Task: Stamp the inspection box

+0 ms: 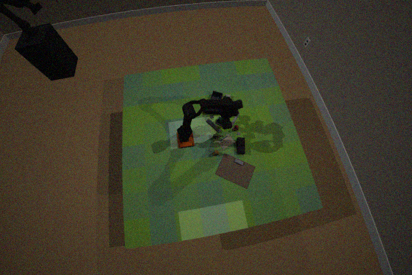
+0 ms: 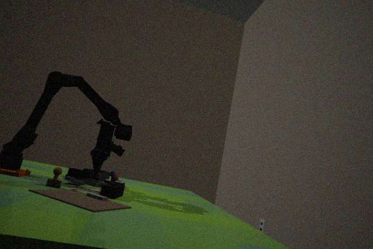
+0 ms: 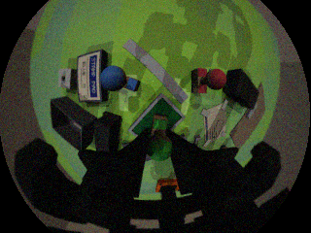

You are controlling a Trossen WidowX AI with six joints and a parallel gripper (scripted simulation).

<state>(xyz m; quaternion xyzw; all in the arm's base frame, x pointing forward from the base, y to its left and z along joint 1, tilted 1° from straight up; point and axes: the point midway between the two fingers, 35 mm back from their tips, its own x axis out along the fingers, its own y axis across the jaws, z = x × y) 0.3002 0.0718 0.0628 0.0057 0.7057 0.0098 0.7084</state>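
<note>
Now: gripper tip 7 cm short of the blue-knobbed stamp, 5 cm to the right of it and 2 cm above it. Also, from my gripper tip: grey strip 9 cm ahead, 1 cm to the left, 4 cm below; dark tray 2 cm behind, 19 cm to the left, 3 cm below; red-knobbed stamp 8 cm ahead, 7 cm to the right, 3 cm below.
</note>
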